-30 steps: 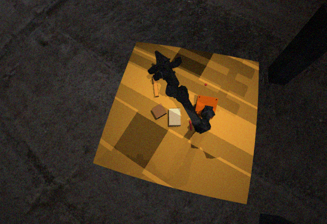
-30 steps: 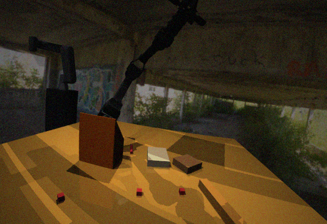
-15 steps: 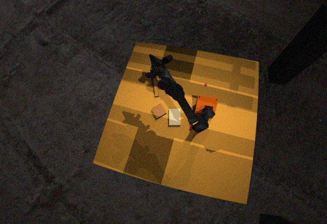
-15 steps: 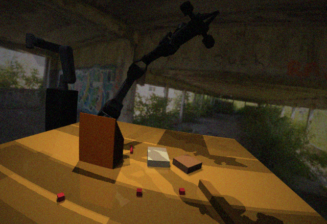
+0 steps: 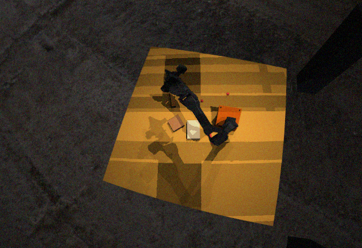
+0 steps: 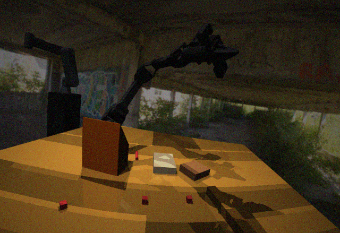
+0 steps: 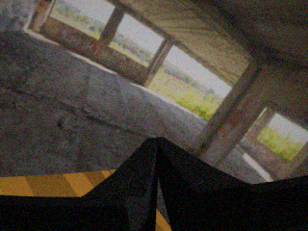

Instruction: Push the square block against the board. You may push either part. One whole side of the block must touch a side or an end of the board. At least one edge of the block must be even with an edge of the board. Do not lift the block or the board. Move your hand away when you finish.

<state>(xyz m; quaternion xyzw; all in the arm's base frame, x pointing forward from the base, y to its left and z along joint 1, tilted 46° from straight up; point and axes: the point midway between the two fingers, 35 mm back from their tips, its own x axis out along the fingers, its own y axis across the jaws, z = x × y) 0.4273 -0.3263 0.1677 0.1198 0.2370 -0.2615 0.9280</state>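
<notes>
Right now my gripper tip is 340 mm past the red peg, 250 mm to the right of it and 480 mm above it. Round my gripper tip: flat brown square block 50 mm behind, 180 mm to the left, 470 mm below.
</notes>
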